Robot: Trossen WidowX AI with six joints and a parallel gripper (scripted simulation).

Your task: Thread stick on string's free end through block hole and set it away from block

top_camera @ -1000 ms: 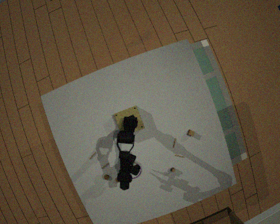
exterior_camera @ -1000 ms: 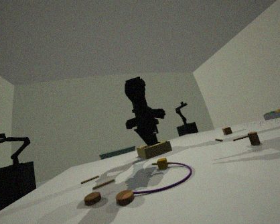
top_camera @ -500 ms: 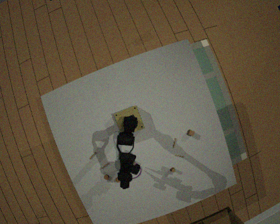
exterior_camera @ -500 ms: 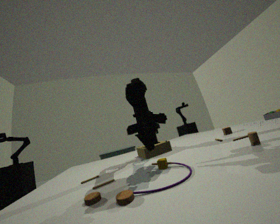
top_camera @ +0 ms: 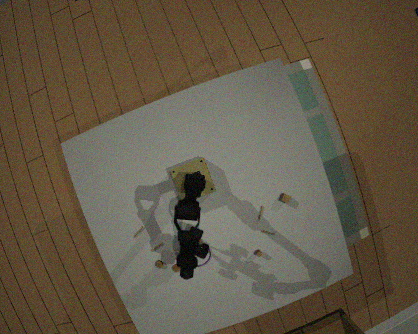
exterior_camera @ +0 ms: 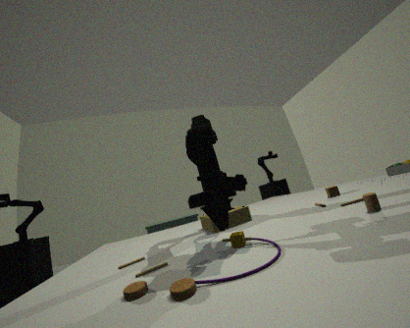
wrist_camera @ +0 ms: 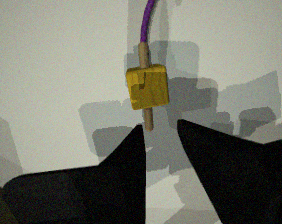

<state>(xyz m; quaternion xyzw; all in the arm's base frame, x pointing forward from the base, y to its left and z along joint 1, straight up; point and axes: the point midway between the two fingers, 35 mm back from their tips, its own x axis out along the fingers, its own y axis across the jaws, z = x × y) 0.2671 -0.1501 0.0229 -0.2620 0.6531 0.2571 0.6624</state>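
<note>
Now: gripper tip 20 mm short of the yellow block, 20 mm to the right of it and 30 mm above it. Also, from my gripper tip: wooden block: 10 mm ahead, 520 mm to the left, 30 mm below; then wooden cylinder: 210 mm ahead, 280 mm to the left, 30 mm below.
</note>
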